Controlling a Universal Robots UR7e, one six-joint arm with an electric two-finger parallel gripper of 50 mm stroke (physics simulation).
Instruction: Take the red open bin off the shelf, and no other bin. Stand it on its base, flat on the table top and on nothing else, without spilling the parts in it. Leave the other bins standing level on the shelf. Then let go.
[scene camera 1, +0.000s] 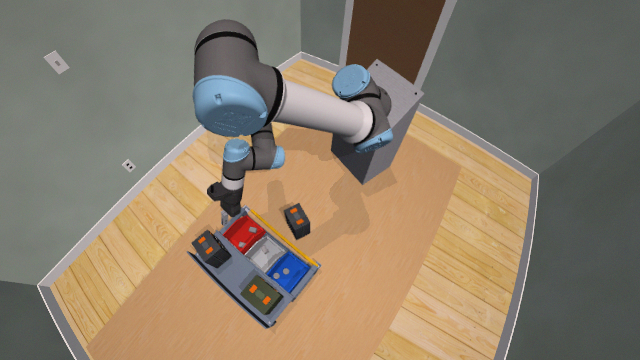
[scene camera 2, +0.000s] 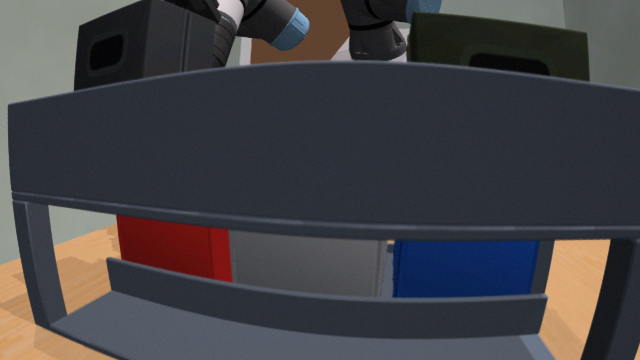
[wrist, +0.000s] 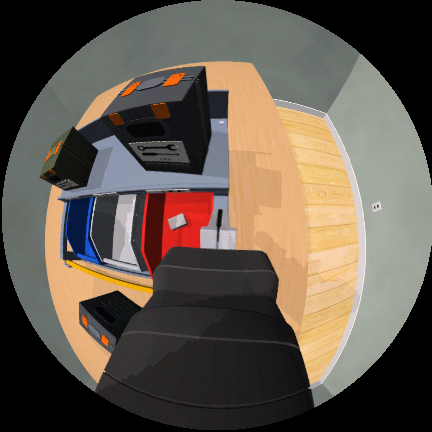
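Pixels of known places: gripper, fingertip midpoint: (scene camera 1: 224, 223) (wrist: 219, 218); arm's base, origin of the base link: (scene camera 2: 378, 50).
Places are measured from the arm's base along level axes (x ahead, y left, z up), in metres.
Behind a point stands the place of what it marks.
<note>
The red open bin (scene camera 1: 235, 235) @(x 0.555, y -0.342, z -0.353 m) (scene camera 2: 170, 245) @(x 0.642, y -0.311, z -0.312 m) (wrist: 195, 210) @(x 0.592, y -0.325, z -0.353 m) stands in the shelf's lower row, at one end, beside the light grey bin (scene camera 1: 263, 255) @(x 0.579, y -0.196, z -0.353 m) (scene camera 2: 307, 262) @(x 0.682, y -0.205, z -0.307 m). Small grey parts lie in it; one part (scene camera 1: 253, 230) (wrist: 177, 221) shows clearly. The blue bin (scene camera 1: 295, 275) @(x 0.599, y -0.048, z -0.354 m) (scene camera 2: 465, 267) @(x 0.702, y -0.104, z -0.310 m) (wrist: 80, 225) @(x 0.626, y -0.030, z -0.332 m) is at the row's other end. My gripper (scene camera 1: 224, 218) @(x 0.549, y -0.360, z -0.247 m) (wrist: 219, 218) @(x 0.549, y -0.360, z -0.247 m) is shut with nothing between its fingers. It points down at the outer side of the red bin; in the wrist view the fingers overlap that side's edge. Whether they touch the bin is unclear.
The shelf (scene camera 1: 237, 265) @(x 0.664, y -0.241, z -0.261 m) (scene camera 2: 320, 145) @(x 0.768, y -0.204, z -0.232 m) bears a black case (scene camera 1: 211, 248) @(x 0.660, y -0.303, z -0.140 m) (scene camera 2: 110, 55) @(x 0.697, y -0.335, z -0.173 m) (wrist: 165, 120) @(x 0.618, y -0.335, z -0.161 m) close to my gripper and an olive case (scene camera 1: 261, 295) @(x 0.718, y -0.096, z -0.164 m) (wrist: 70, 160) @(x 0.691, y -0.145, z -0.200 m). A yellow bar (scene camera 1: 285, 238) @(x 0.486, y -0.139, z -0.321 m) runs along its front. Another black case (scene camera 1: 297, 221) @(x 0.431, y -0.108, z -0.231 m) (wrist: 107, 315) @(x 0.436, y -0.143, z -0.264 m) stands on the table (scene camera 1: 350, 280) @(x 0.536, y 0.155, z -0.362 m).
</note>
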